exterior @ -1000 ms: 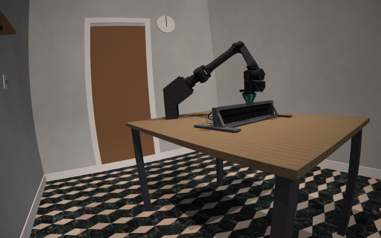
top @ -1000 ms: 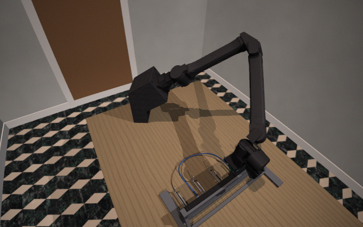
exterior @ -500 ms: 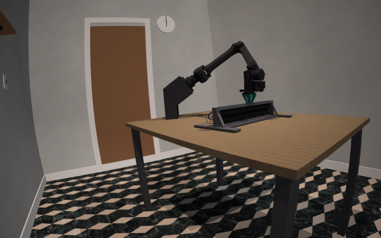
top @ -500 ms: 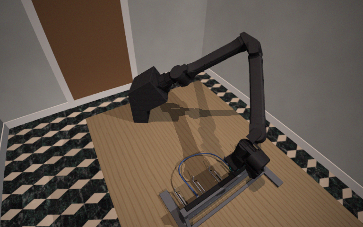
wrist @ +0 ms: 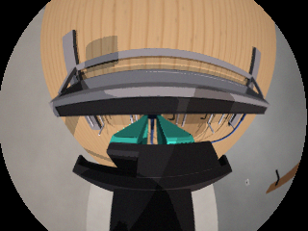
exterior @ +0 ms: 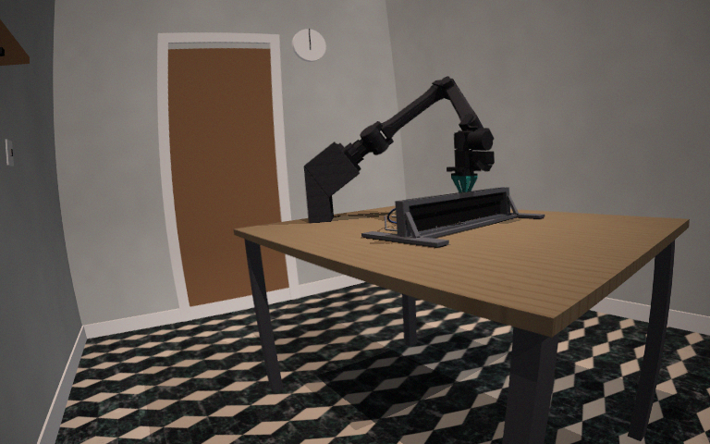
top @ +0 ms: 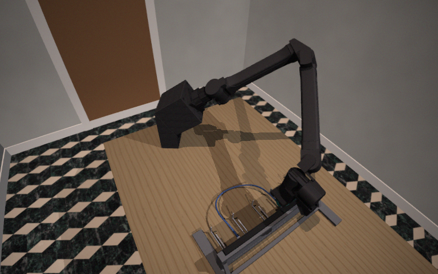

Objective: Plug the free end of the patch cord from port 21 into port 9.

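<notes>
The plug lies 2 cm ahead of my hand and 1 cm to the left of it.
</notes>
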